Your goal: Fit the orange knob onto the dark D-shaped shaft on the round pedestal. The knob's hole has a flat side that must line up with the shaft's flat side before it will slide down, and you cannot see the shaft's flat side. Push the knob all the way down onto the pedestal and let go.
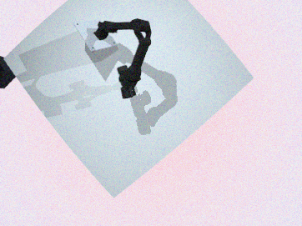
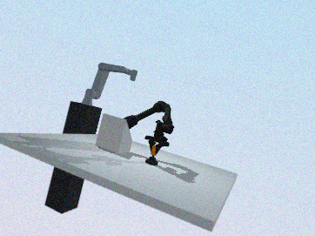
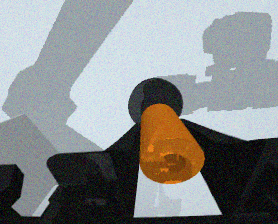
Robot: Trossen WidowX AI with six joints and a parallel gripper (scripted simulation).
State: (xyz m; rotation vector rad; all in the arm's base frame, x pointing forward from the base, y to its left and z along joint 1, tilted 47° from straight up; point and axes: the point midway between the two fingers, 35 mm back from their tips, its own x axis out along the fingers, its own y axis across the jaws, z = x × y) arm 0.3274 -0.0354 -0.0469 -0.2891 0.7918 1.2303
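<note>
Now: gripper tip 20 mm below the orange knob. From my gripper tip the other things lie so: dark round pedestal (40 mm below).
</note>
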